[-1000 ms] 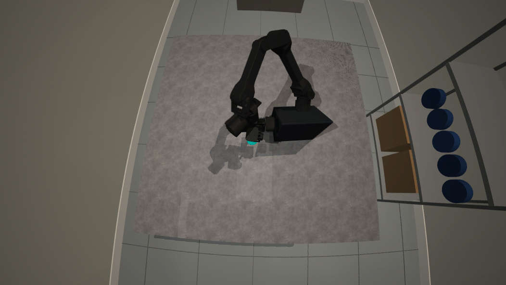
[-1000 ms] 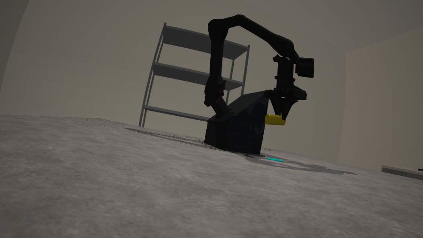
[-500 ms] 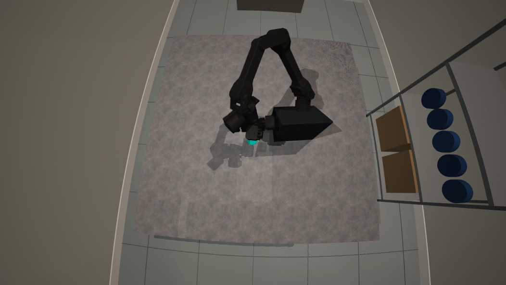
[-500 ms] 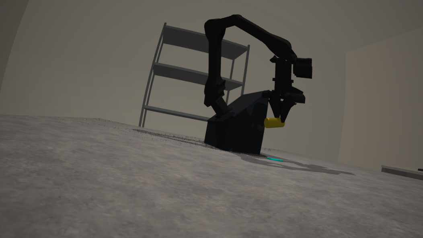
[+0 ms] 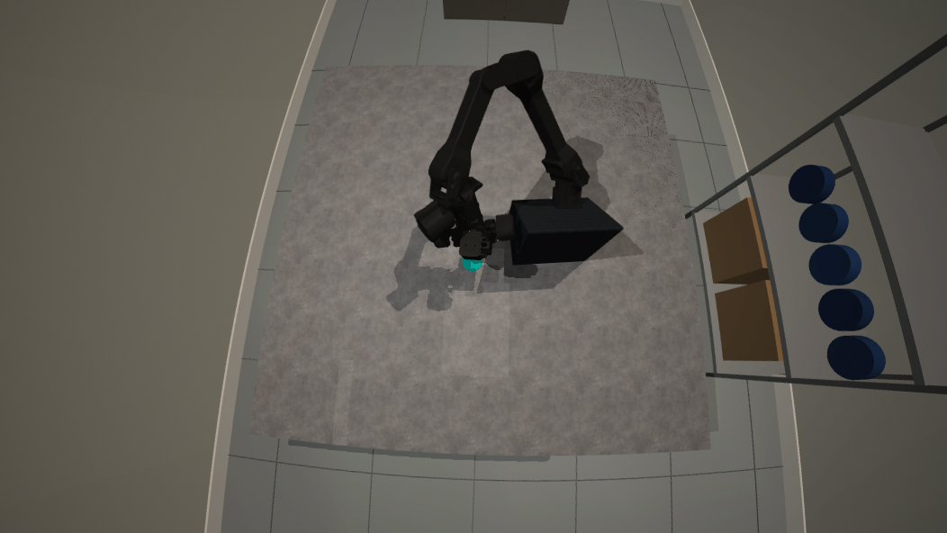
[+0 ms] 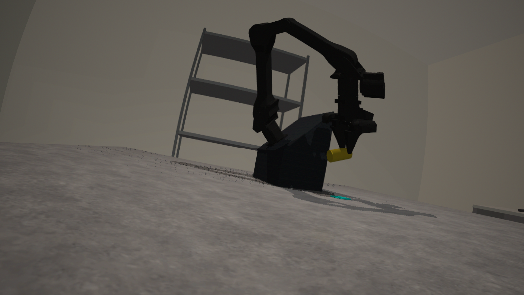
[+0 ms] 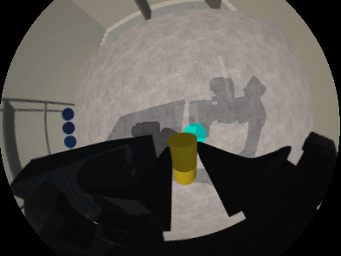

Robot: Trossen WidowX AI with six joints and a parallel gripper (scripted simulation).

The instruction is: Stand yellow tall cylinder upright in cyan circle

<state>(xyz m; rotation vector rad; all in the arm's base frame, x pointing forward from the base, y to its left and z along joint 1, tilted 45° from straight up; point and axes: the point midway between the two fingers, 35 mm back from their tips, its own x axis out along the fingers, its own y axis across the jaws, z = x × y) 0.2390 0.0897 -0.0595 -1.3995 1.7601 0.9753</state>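
Right now the cyan circle is 120 mm below my gripper tip, 20 mm ahead of it and 10 mm to the right of it. Also, from my gripper tip: yellow tall cylinder 20 mm to the right, 10 mm below.
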